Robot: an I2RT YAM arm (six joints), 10 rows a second.
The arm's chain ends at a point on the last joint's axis. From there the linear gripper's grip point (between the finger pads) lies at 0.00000 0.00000 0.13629 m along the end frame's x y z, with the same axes.
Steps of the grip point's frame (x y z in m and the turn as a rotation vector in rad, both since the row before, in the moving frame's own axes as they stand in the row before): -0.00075, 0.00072, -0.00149, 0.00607, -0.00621, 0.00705; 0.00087, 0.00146, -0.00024, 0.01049, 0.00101, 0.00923; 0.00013, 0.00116, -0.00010, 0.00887, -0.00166, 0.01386; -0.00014, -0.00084, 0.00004, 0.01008, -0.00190, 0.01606; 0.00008, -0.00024, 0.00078, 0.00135, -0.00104, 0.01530; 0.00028, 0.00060, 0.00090, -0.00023, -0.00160, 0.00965; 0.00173, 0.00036, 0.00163, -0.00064, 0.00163, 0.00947; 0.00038, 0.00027, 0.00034, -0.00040, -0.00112, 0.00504; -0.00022, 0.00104, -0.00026, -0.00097, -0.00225, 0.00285; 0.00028, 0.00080, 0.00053, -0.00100, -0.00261, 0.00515; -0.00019, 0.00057, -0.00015, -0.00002, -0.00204, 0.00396
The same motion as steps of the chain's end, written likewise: 0.00009, 0.00155, -0.00148, 0.00607, -0.00621, 0.00705; 0.00073, 0.00289, -0.00023, 0.01049, 0.00101, 0.00923; 0.00035, 0.00237, -0.00009, 0.00887, -0.00166, 0.01386; 0.00011, 0.00054, 0.00005, 0.01008, -0.00190, 0.01606; 0.00022, -0.00005, 0.00078, 0.00135, -0.00104, 0.01530; 0.00050, 0.00057, 0.00090, -0.00023, -0.00160, 0.00965; 0.00151, 0.00027, 0.00163, -0.00064, 0.00163, 0.00947; 0.00053, 0.00022, 0.00034, -0.00040, -0.00112, 0.00504; 0.00009, 0.00091, -0.00026, -0.00097, -0.00225, 0.00285; 0.00064, 0.00066, 0.00053, -0.00100, -0.00261, 0.00515; 0.00009, 0.00057, -0.00015, -0.00002, -0.00204, 0.00396
